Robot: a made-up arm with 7 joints.
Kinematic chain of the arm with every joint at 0, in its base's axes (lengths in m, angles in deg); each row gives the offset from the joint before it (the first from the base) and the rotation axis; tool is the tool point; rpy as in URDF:
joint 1: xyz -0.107 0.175 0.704 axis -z
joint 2: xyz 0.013 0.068 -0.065 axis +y
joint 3: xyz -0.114 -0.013 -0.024 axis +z
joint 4: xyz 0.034 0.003 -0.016 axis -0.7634 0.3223 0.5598
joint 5: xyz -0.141 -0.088 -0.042 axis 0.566 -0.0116 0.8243
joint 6: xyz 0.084 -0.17 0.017 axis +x
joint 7: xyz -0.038 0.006 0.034 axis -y
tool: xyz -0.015 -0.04 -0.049 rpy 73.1 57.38 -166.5
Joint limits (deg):
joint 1: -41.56..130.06
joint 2: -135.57..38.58
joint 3: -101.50..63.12
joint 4: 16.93..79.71
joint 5: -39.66..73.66
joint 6: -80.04..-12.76
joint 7: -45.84..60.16
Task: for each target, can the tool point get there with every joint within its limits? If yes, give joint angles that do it. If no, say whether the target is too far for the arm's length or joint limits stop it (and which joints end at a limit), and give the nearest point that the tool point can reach.
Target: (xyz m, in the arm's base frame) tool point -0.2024 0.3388 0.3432
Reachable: yes | joints 74.00 -103.89 -87.70 74.40 -25.37 -34.11 -12.87
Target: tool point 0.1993 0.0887 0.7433
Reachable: no: joint limits stop it (at a limit: joint 2, joint 3, joint 4, joint 6, joint 7) | nearest point 0.1512 0.1023 0.7410 | short by 0.050 m
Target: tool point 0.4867 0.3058 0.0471
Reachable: no: too far | nearest point 0.2027 0.2432 0.3250 | short by 0.402 m
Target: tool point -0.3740 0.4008 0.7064
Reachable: yes | joints 47.15 8.93 -76.02 23.69 24.34 -67.17 -24.64
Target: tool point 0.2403 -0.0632 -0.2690
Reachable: no: too far | nearest point 0.0543 0.0644 0.2428 | short by 0.559 m
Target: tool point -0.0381 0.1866 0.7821
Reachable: yes | joints -24.74 -39.26 39.21 56.47 34.80 -41.95 -33.22
